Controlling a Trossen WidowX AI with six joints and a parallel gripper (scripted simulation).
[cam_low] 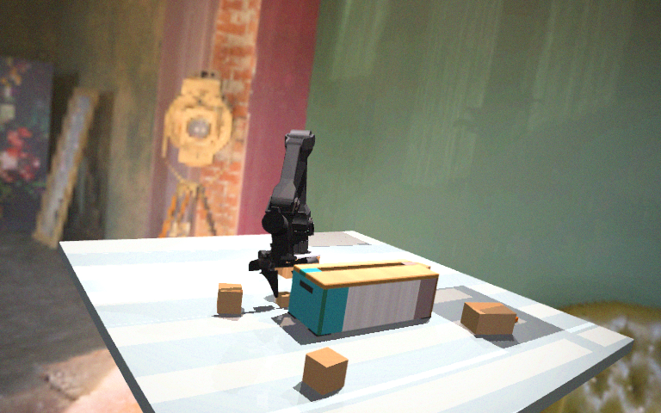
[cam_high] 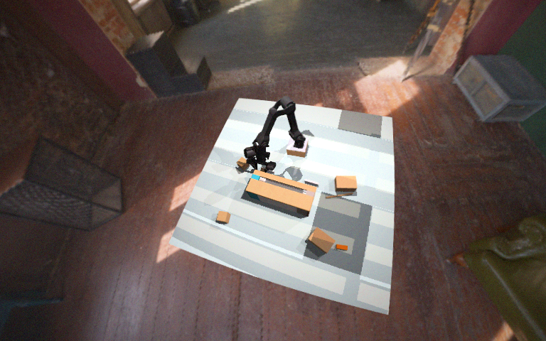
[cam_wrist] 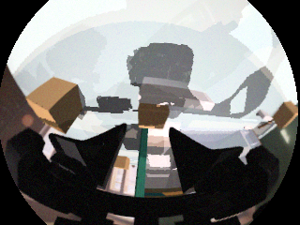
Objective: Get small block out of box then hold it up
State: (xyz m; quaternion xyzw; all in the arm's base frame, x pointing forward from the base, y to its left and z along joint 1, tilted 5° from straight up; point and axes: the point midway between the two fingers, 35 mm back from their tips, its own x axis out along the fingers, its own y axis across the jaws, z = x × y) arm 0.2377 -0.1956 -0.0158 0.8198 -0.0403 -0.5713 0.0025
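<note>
My gripper tip is now 2 cm past the small tan block and 1 cm above it. From my gripper tip the other things lie so: orange piece (32 cm ahead, 58 cm to the left, 2 cm below); thin stick (2 cm ahead, 52 cm to the left, 3 cm below); box (7 cm ahead, 18 cm to the left, 3 cm above).
</note>
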